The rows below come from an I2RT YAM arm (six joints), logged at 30 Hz.
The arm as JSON. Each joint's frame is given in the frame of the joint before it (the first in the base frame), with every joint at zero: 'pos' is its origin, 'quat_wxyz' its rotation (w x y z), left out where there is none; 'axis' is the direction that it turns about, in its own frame. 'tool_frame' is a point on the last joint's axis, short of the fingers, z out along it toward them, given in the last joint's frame.
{
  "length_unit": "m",
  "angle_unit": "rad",
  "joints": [
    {
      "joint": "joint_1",
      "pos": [
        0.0,
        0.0,
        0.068
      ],
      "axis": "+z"
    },
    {
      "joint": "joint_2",
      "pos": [
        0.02,
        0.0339,
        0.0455
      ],
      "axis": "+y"
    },
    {
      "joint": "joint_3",
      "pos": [
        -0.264,
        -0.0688,
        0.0
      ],
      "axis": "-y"
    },
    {
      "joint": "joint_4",
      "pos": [
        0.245,
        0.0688,
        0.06
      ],
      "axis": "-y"
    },
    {
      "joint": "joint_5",
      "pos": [
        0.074,
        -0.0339,
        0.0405
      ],
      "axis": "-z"
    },
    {
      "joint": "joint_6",
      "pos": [
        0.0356,
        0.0,
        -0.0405
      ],
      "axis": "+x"
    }
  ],
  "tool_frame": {
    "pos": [
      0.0,
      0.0,
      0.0
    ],
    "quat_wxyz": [
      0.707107,
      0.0,
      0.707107,
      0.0
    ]
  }
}
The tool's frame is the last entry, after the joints.
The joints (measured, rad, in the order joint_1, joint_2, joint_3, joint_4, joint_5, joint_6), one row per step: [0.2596, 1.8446, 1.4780, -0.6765, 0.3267, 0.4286]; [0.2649, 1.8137, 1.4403, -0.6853, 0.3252, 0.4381]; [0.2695, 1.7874, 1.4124, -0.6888, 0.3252, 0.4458]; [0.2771, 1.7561, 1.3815, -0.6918, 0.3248, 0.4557]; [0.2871, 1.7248, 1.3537, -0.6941, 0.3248, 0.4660]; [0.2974, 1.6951, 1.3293, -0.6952, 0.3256, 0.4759]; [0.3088, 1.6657, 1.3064, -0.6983, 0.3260, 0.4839]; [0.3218, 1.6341, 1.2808, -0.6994, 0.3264, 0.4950]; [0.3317, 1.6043, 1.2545, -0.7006, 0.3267, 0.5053]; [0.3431, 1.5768, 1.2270, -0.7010, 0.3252, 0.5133]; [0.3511, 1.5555, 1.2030, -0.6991, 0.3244, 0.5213]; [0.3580, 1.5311, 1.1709, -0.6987, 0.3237, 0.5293]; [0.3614, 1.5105, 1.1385, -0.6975, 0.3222, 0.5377]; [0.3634, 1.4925, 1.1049, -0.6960, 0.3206, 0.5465]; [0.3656, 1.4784, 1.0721, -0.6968, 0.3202, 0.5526]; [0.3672, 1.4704, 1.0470, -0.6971, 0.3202, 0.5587]
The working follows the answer.
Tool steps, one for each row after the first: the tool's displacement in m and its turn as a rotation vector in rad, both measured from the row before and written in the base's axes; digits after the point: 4 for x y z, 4 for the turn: [-0.0097, -0.0004, -0.0005, 0.0023, 0.0136, -0.0018]; [-0.0074, -0.0002, 0.0009, 0.0027, 0.0035, -0.0018]; [-0.0087, 0.0005, 0.0016, 0.0049, 0.0008, -0.0004]; [-0.0085, 0.0014, 0.0023, 0.0058, -0.0030, 0.0015]; [-0.0078, 0.0015, 0.0026, 0.0058, -0.0059, 0.0017]; [-0.0079, 0.0017, 0.0027, 0.0050, -0.0047, 0.0046]; [-0.0085, 0.0019, 0.0024, 0.0072, -0.0065, 0.0037]; [-0.0081, 0.0008, 0.0014, 0.0061, -0.0038, 0.0013]; [-0.0080, 0.0012, 0.0001, 0.0055, -0.0004, 0.0056]; [-0.0062, 0.0005, -0.0008, 0.0048, -0.0001, 0.0018]; [-0.0076, -0.0005, -0.0025, 0.0024, 0.0060, 0.0006]; [-0.0067, -0.0013, -0.0038, 0.0021, 0.0092, -0.0028]; [-0.0064, -0.0017, -0.0050, 0.0010, 0.0125, -0.0046]; [-0.0061, -0.0016, -0.0059, -0.0034, 0.0175, -0.0028]; [-0.0044, -0.0012, -0.0053, -0.0032, 0.0154, -0.0036]
Tool pose at each row, in the base's axes (x y z in m, rotation vector in rad; rounded; the steps above come from the unrounded poses): [0.3855, 0.0906, 0.2428, 0.3264, 2.5160, -0.1623]; [0.3758, 0.0902, 0.2423, 0.3295, 2.5296, -0.1628]; [0.3683, 0.0899, 0.2432, 0.3328, 2.5332, -0.1608]; [0.3596, 0.0905, 0.2449, 0.3352, 2.5347, -0.1549]; [0.3511, 0.0918, 0.2472, 0.3356, 2.5329, -0.1465]; [0.3433, 0.0933, 0.2498, 0.3357, 2.5281, -0.1373]; [0.3353, 0.0950, 0.2525, 0.3318, 2.5248, -0.1283]; [0.3268, 0.0969, 0.2549, 0.3300, 2.5199, -0.1165]; [0.3187, 0.0977, 0.2563, 0.3307, 2.5171, -0.1075]; [0.3107, 0.0989, 0.2564, 0.3259, 2.5182, -0.0984]; [0.3044, 0.0994, 0.2557, 0.3256, 2.5189, -0.0916]; [0.2969, 0.0990, 0.2531, 0.3259, 2.5252, -0.0894]; [0.2902, 0.0976, 0.2494, 0.3306, 2.5342, -0.0896]; [0.2838, 0.0959, 0.2444, 0.3373, 2.5460, -0.0925]; [0.2776, 0.0943, 0.2384, 0.3401, 2.5625, -0.1013]; [0.2733, 0.0931, 0.2332, 0.3440, 2.5767, -0.1096]

